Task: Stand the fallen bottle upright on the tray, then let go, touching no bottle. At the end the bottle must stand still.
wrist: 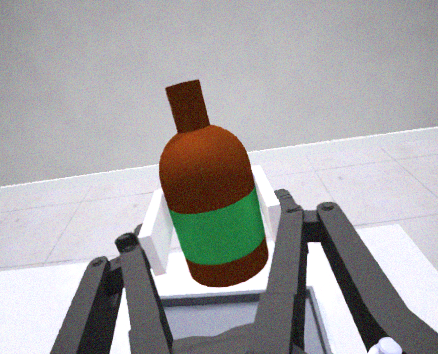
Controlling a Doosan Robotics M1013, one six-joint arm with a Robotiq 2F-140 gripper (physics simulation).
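Places are measured from the arm's base along level axes (x right, y ahead, z up), in millimetres.
Where they show: gripper, fingertip midpoint: (211,193).
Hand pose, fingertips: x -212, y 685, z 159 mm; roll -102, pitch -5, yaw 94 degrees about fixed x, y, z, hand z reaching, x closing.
Note:
Things, the pixels of their top centre, and the offset from my fingertips. "spot": a spot on its surface instead. Level surfaces: height alone.
- brown bottle at its top centre: (189,84) dx -1, dy -1, dz +91 mm
- grey tray at a spot on its surface: (320,320) spot: dx -9, dy +112, dz -240 mm
- white table top at its surface level: dz -266 mm
A brown bottle (212,200) with a green label is held in the middle of the wrist view, its neck pointing up and tilted a little to the left in the picture. My gripper (211,193) is shut on the bottle, with one white finger pad on each side at the label's height. The grey tray (320,320) shows in part at the bottom of the view, below and behind the gripper's linkages. The bottle's whole outline shows down to its base; whether its base touches anything cannot be seen clearly.
A white table top (45,295) spreads to both sides of the tray. Its far edge lies behind the bottle, with a tiled floor (360,175) and a grey wall (300,65) beyond. Part of a small pale object (388,346) shows at the bottom right.

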